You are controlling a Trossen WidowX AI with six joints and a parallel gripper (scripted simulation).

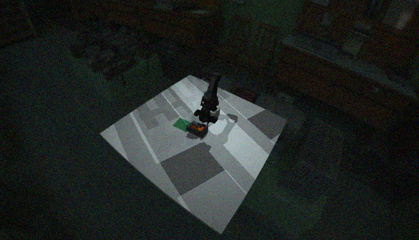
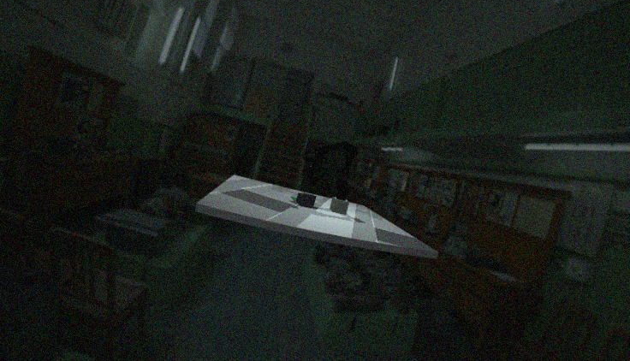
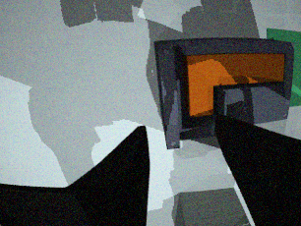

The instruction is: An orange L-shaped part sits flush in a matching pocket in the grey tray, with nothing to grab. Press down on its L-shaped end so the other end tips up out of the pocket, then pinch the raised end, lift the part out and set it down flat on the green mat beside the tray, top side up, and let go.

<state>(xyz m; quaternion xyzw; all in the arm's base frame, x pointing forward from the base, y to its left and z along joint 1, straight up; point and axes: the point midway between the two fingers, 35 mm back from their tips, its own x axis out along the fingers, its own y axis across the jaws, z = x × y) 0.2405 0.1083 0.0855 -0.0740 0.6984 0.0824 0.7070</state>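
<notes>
Now: gripper tip 1 cm short of the orange L-shaped part, 6 cm to the left of it and 10 cm above it. From my gripper tip the other things lie so: green mat: 4 cm ahead, 22 cm to the right, 16 cm below.
</notes>
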